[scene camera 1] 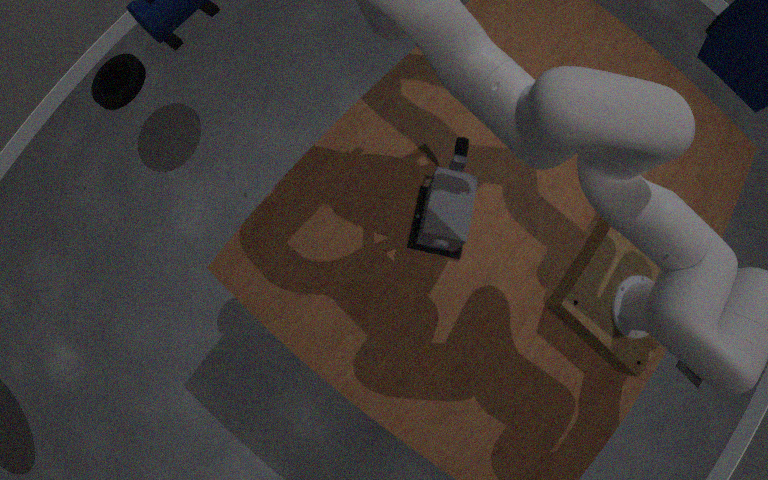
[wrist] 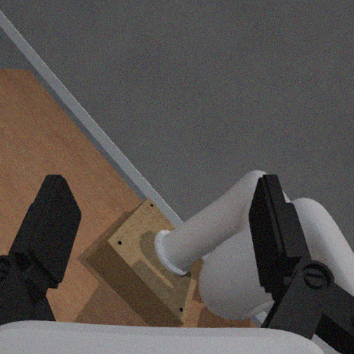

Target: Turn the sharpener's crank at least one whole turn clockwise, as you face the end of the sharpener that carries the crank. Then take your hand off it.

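Frame: origin at the arm's base, x ahead, y left, z up, level; centimetres.
Seen in the pictures: arm's base, link origin: (scene camera 1: pixel 636 306).
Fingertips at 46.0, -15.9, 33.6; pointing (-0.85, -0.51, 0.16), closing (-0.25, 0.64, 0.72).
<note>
Offsets run from my fingertips to a thing's top centre, as dx, dy, dz. "pt": to the spot under its first point. Level surfaces: height alone.
The sharpener {pt -4.7, +29.3, -29.0} (scene camera 1: pixel 450 209) is a grey, box-like body on a dark base, standing on the wooden table top in the scene view. Its crank {+0.7, +19.7, -27.3} (scene camera 1: pixel 461 148), with a black end, sticks out from the upper end of the body. The sharpener does not show in the wrist view. My gripper (wrist: pixel 161 194) is open and empty; its two black fingers stand wide apart in the wrist view. The gripper does not show in the scene view, so its distance from the crank cannot be told.
The wooden table top {dz -41.8} (scene camera 1: pixel 339 308) (wrist: pixel 40 145) carries a wooden base block (scene camera 1: pixel 594 283) (wrist: pixel 132 250) with the white arm (scene camera 1: pixel 623 121) (wrist: pixel 215 230) mounted on it. The arm reaches above the table behind the sharpener. Arm shadows cross the table. A blue object (scene camera 1: pixel 161 16) is at the upper left.
</note>
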